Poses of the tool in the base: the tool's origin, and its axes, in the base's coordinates. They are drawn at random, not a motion.
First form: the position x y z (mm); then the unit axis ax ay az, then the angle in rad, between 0 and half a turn.
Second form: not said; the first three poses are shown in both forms.
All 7 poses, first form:
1: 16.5 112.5 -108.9 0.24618 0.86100 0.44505 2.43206
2: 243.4 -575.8 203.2 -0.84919 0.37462 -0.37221 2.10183
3: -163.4 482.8 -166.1 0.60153 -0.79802 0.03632 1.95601
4: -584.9 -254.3 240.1 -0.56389 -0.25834 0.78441 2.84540
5: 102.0 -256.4 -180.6 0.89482 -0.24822 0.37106 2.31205
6: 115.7 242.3 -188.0 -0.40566 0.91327 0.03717 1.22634
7: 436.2 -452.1 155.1 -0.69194 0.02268 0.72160 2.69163
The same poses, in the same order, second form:
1: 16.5 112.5 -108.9 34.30 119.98 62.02
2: 243.4 -575.8 203.2 -102.26 45.11 -44.82
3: -163.4 482.8 -166.1 67.41 -89.44 4.07
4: -584.9 -254.3 240.1 -91.93 -42.12 127.88
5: 102.0 -256.4 -180.6 118.54 -32.88 49.15
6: 115.7 242.3 -188.0 -28.50 64.17 2.61
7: 436.2 -452.1 155.1 -106.71 3.50 111.28
